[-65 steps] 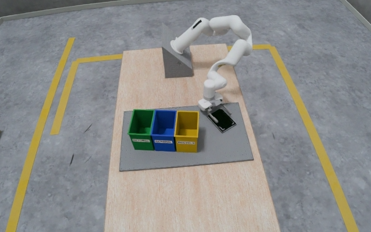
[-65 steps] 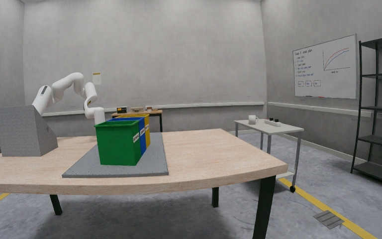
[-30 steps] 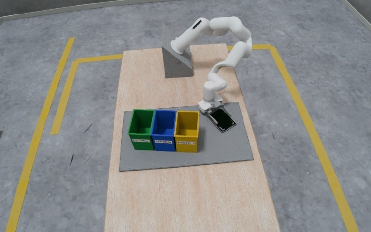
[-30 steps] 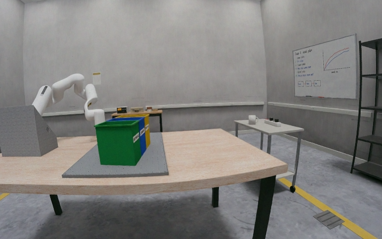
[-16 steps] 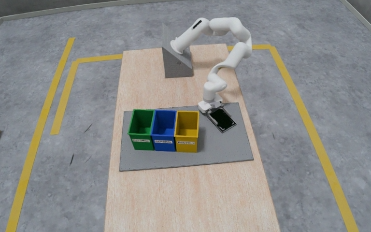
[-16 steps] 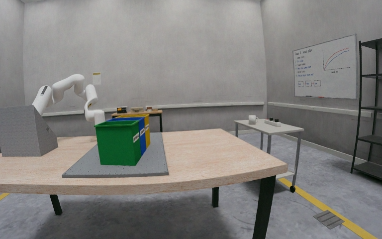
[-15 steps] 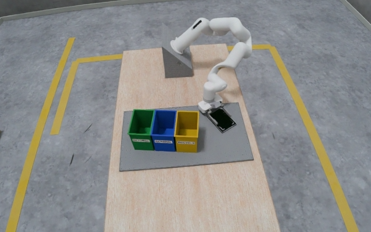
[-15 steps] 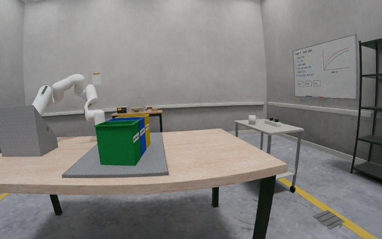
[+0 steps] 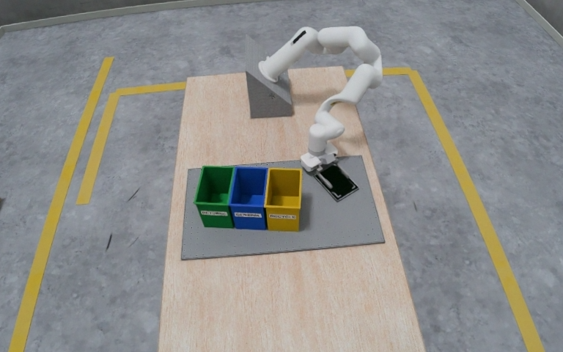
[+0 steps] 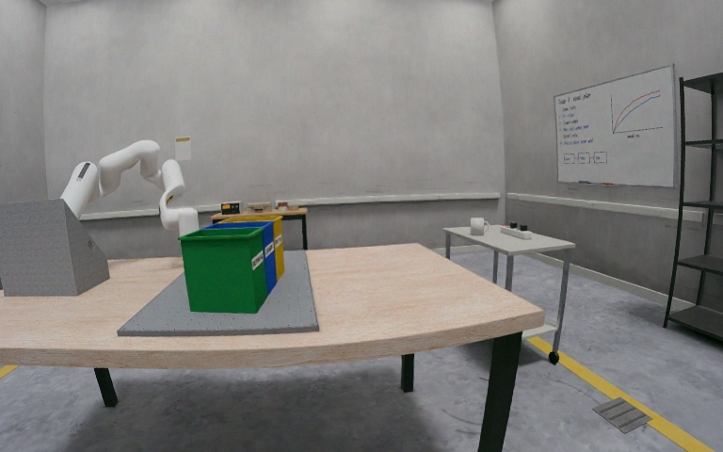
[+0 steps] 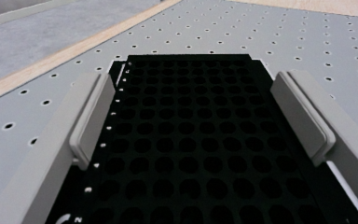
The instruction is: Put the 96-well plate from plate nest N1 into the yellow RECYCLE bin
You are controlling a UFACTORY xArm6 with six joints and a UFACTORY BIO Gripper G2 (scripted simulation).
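Right now my hand is 1 cm above the black 96-well plate. Also, from my hand: blue bin: 9 cm ahead, 37 cm to the right, 6 cm above; then black plate nest N1: 2 cm below; then yellow recycle bin: 12 cm ahead, 24 cm to the right, 6 cm above.
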